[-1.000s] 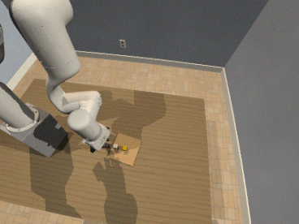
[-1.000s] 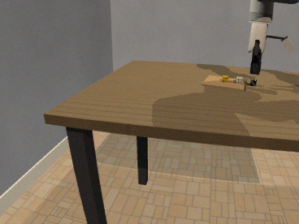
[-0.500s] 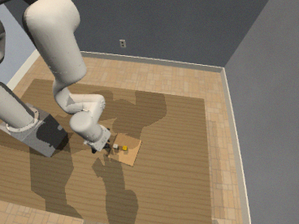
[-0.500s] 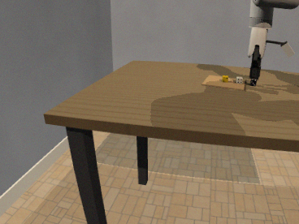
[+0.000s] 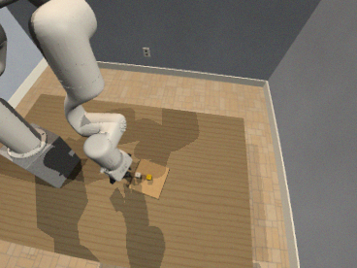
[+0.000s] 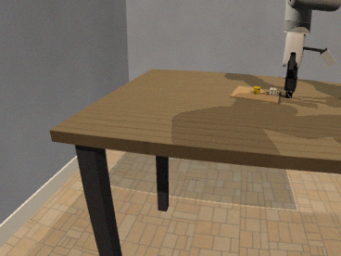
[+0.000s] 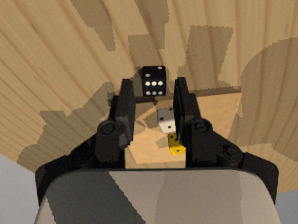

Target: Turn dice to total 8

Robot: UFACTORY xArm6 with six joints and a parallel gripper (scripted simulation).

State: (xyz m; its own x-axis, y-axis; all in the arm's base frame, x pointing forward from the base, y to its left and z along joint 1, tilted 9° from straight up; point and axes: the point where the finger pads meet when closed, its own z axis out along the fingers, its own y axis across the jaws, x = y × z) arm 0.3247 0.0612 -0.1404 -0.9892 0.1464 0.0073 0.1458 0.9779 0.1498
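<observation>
Right now my hand is 4 cm above the black die. From my hand the other things lie so: tan mat 10 cm ahead, 4 cm below, 1 cm to the left; white die 5 cm ahead, 3 cm below, 1 cm to the left; yellow die 10 cm ahead, 3 cm below, 1 cm to the left.
</observation>
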